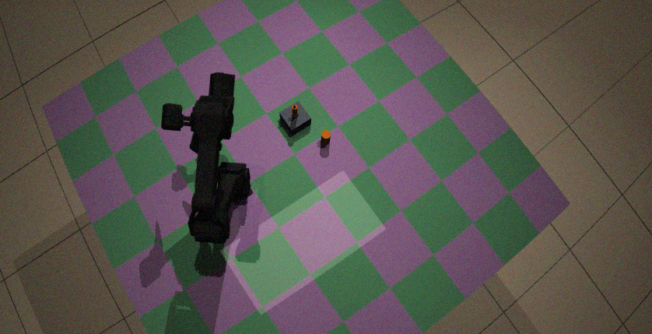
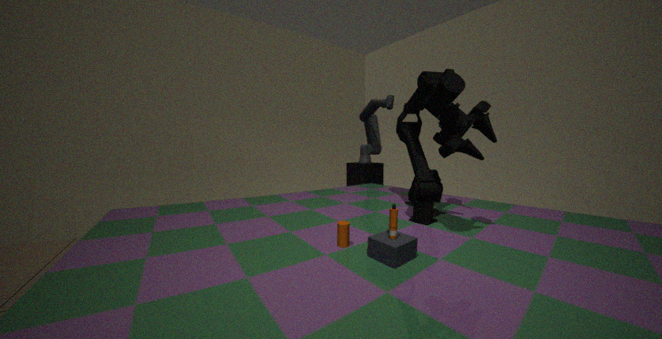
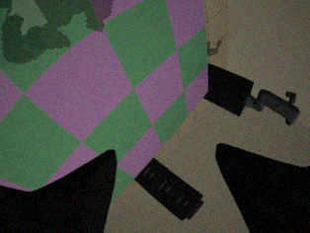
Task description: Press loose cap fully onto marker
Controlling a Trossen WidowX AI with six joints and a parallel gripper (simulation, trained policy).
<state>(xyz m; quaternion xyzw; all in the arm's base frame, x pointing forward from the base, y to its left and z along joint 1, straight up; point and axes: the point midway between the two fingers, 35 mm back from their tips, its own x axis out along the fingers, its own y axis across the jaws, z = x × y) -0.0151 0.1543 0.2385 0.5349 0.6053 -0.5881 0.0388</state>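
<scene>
My gripper tip is 29 cm short of the orange marker, 13 cm above it and 9 cm to the left of it. Round my gripper tip: dark grey holder block: 29 cm ahead, 19 cm below, 9 cm to the right; then orange cap: 33 cm ahead, 19 cm to the right, 19 cm below.
</scene>
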